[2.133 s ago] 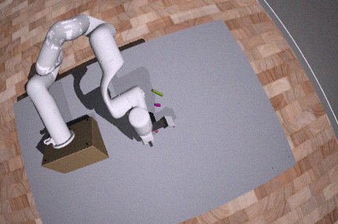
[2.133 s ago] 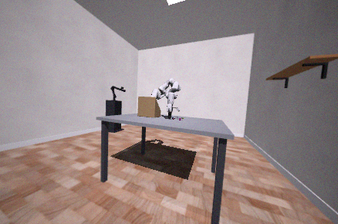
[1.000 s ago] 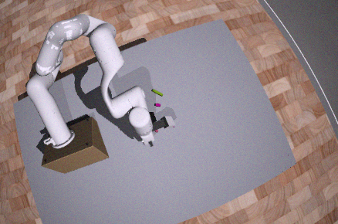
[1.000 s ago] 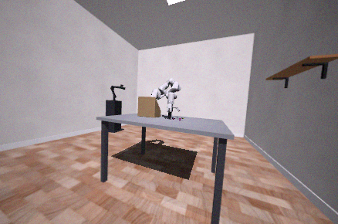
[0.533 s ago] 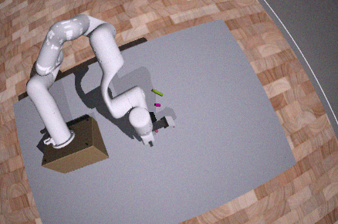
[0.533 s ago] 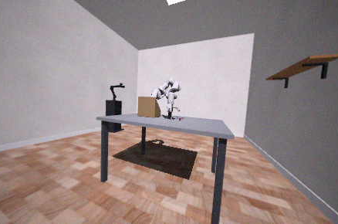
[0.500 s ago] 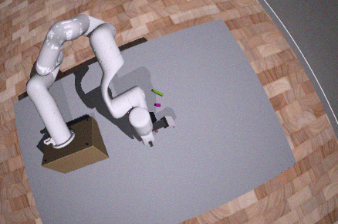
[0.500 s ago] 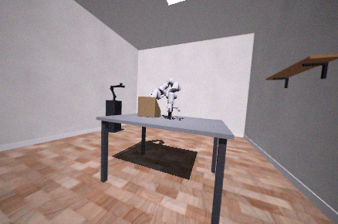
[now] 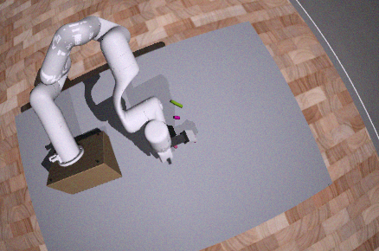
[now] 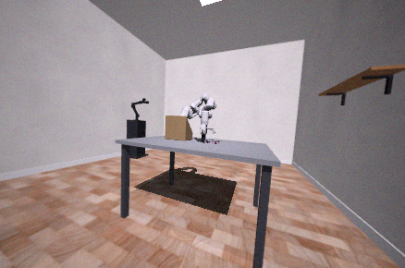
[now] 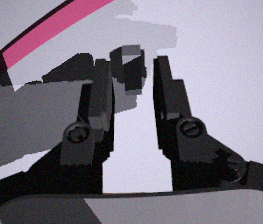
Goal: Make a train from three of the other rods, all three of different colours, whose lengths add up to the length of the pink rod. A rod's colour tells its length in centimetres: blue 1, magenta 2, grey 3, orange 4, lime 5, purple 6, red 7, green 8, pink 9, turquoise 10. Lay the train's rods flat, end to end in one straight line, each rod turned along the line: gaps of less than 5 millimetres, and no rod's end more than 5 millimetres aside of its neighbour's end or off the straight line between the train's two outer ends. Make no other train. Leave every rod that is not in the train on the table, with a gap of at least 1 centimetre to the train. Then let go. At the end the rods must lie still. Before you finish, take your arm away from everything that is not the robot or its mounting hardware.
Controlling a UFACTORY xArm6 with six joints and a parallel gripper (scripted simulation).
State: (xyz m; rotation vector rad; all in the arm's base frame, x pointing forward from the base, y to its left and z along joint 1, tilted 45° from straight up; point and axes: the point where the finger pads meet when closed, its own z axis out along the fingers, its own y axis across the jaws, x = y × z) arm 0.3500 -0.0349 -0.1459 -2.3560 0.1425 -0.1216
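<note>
Now: the grey rod 3 cm below my hand. Round my hand: lime rod (16 cm to the left, 14 cm ahead, 3 cm below); pink rod (4 cm to the left, 3 cm below, 3 cm ahead).
</note>
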